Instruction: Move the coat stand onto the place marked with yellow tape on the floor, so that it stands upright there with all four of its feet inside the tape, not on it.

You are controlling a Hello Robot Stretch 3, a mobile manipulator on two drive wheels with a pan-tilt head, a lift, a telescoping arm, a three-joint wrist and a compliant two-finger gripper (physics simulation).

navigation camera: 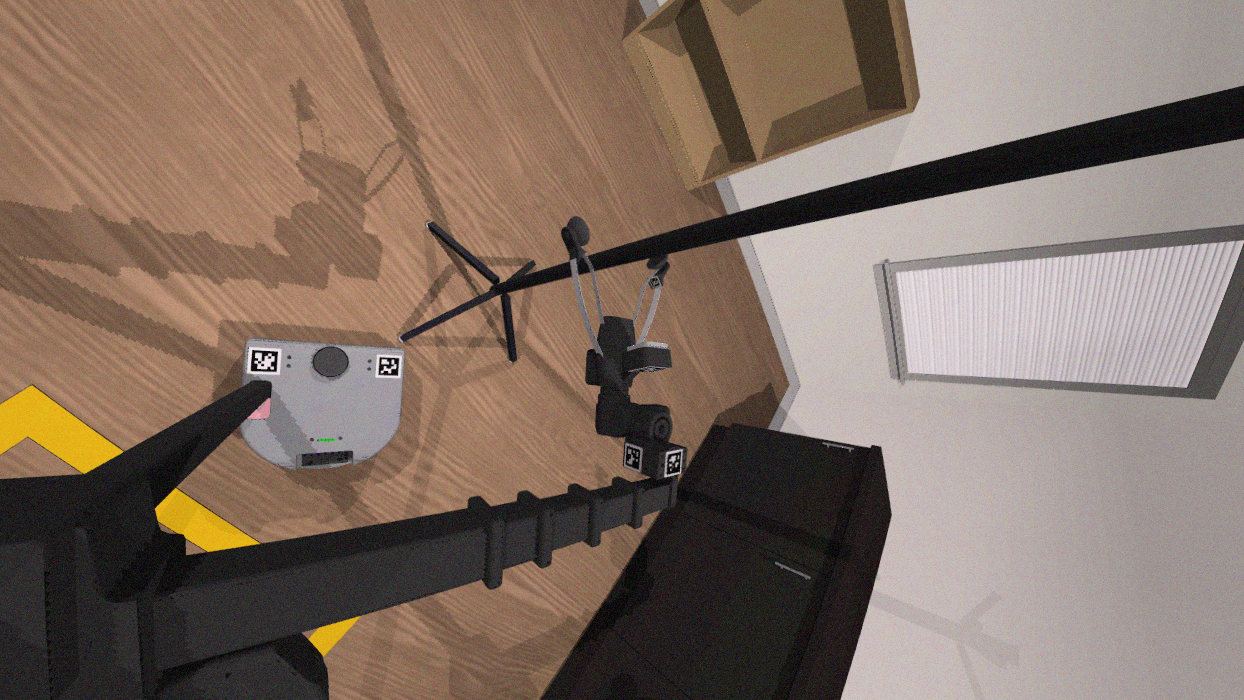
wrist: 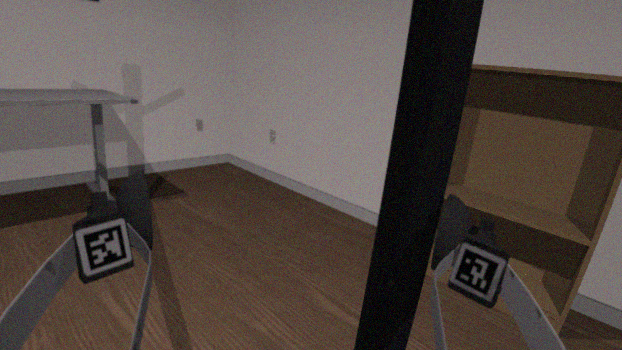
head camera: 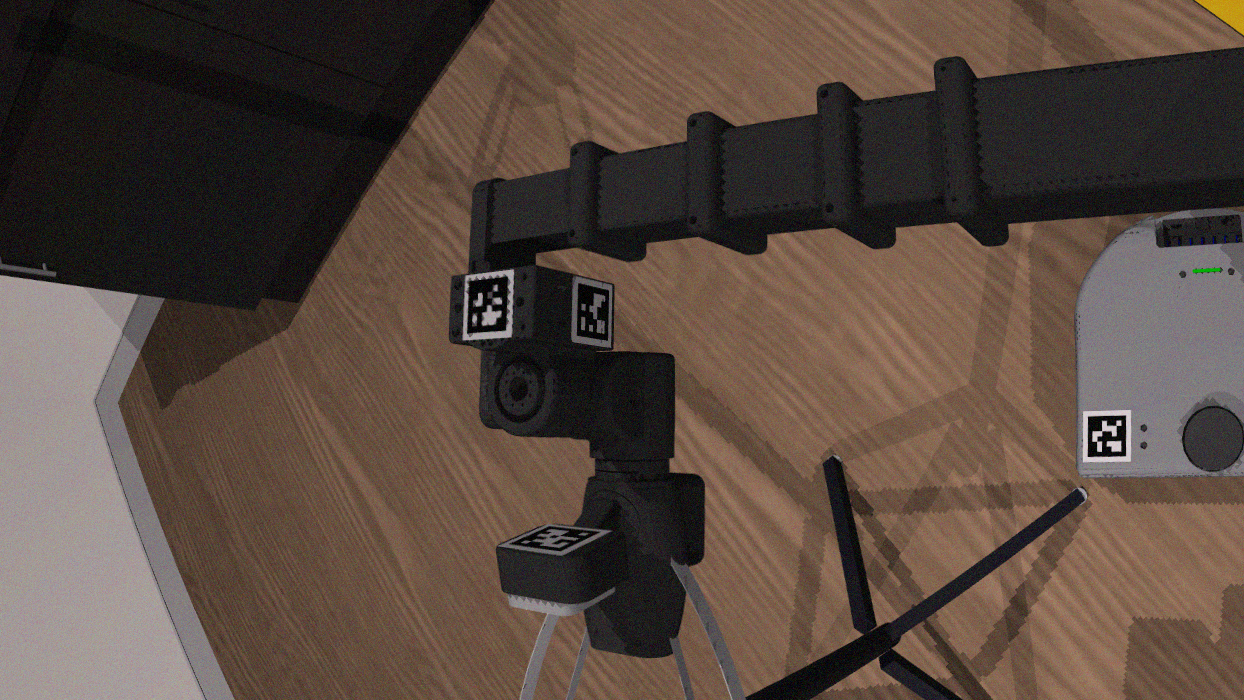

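Where they show: gripper, between the fingertips: (navigation camera: 622, 235) (wrist: 296, 210); robot's base, origin of its link: (navigation camera: 331, 360) (head camera: 1208, 435).
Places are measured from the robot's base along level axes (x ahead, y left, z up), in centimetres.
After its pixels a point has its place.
The black coat stand (head camera: 969, 565) {x 15.6, y -29.7, z 16.4 cm} (navigation camera: 826, 204) {x 23.3, y -37.5, z 111.8 cm} (wrist: 420, 150) {x 22.5, y -38.3, z 89.2 cm} stands on its splayed feet beside my base. Its pole crosses my finger area in the navigation view. My gripper (navigation camera: 615, 252) {x 24.2, y -32.8, z 85.0 cm} (wrist: 296, 210) {x 24.2, y -32.8, z 85.0 cm} is open. In the wrist view the pole is between the fingers' lines, close to the right finger and well away from the left; whether it touches is unclear. In the head view the fingertips are cut off at the bottom. The yellow tape (head camera: 1226, 13) {x -57.9, y 8.1, z 0.0 cm} (navigation camera: 208, 526) {x -43.2, y 24.9, z 0.0 cm} lies on the floor on the far side of my base from the stand, partly hidden by my arm and mast.
My grey base (head camera: 1139, 365) {x -8.3, y -8.9, z 16.0 cm} (navigation camera: 365, 409) {x -11.6, y -8.2, z 16.0 cm} is near one of the stand's feet. A dark cabinet (head camera: 173, 156) {x -49.6, y -161.0, z 52.2 cm} (navigation camera: 739, 557) {x -74.0, y -137.0, z 52.0 cm} is beside my wrist. A wooden shelf unit (navigation camera: 739, 95) (wrist: 530, 74) stands by the wall. A grey table (wrist: 60, 96) {x 186.9, y 99.8, z 72.0 cm} shows at left in the wrist view.
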